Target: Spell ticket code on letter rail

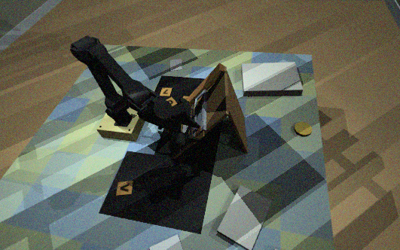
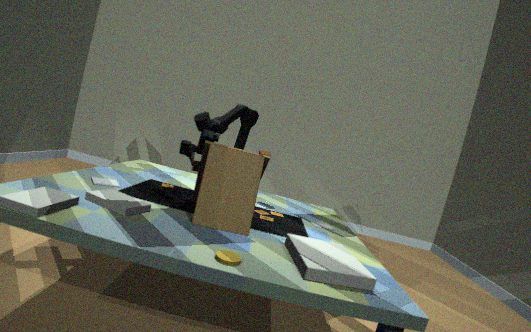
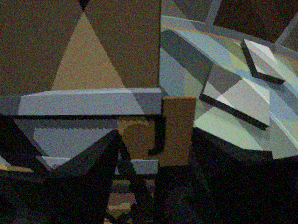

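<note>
Now: the white ticket 90 mm to the left of my gripper tip, 80 mm below it and 80 mm behind it. Also, from my gripper tip: v tile 280 mm behind, 180 mm to the right, 170 mm below; then j tile right at my gripper tip; then black mat 180 mm behind, 170 mm below, 100 mm to the left.
</note>
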